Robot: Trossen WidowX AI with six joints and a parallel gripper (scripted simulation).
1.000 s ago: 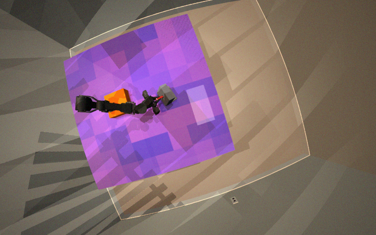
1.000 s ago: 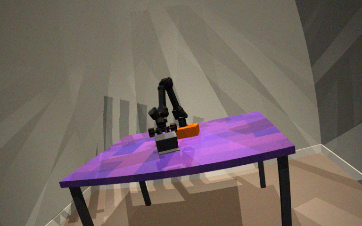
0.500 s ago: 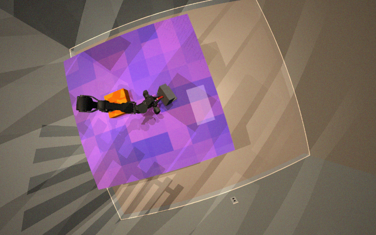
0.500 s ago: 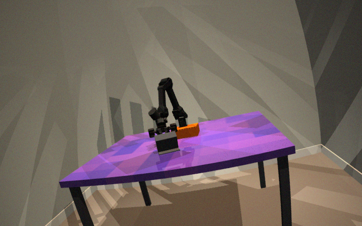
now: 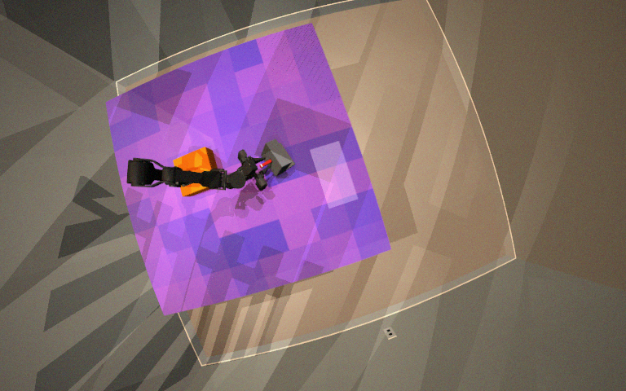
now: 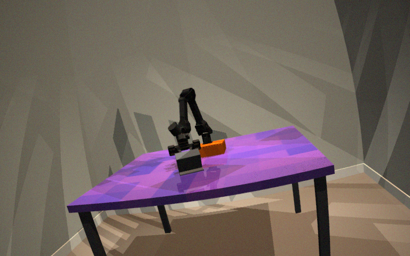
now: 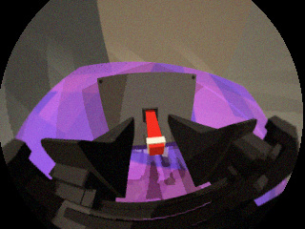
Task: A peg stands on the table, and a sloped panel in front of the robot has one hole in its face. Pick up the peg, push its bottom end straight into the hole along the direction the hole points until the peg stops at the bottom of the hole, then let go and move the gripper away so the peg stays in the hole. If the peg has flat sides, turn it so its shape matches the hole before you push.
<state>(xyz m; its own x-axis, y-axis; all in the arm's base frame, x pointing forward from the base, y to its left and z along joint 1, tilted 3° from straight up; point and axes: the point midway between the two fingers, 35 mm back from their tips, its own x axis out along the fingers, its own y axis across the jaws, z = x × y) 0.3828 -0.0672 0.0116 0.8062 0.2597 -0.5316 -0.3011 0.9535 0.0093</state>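
The dark red peg lies 2 cm behind my gripper tip and 1 cm to the right of it. Also, from my gripper tip: grey sloped panel 4 cm ahead, 2 cm below, 1 cm to the left.
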